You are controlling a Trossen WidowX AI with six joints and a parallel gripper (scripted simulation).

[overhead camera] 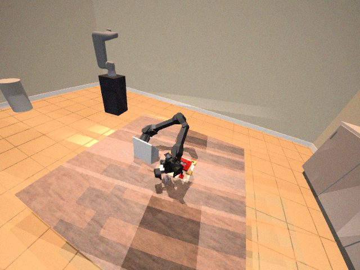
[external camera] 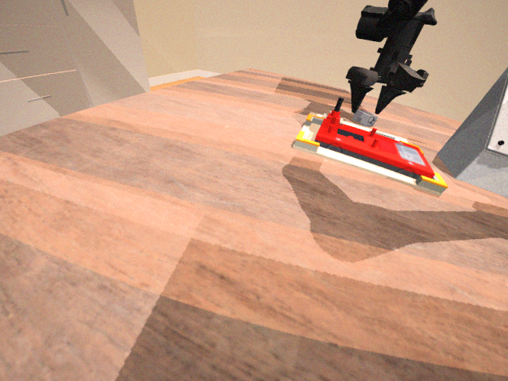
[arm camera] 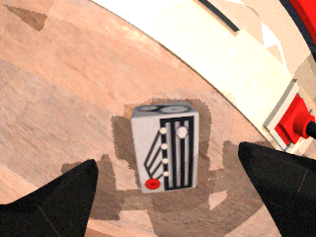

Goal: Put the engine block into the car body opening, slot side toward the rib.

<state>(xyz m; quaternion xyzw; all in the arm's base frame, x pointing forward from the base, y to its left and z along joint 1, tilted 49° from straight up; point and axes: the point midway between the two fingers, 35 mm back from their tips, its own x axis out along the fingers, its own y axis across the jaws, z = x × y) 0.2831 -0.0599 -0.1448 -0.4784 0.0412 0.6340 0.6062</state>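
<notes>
My gripper tip is 10 mm above the engine block.
</notes>
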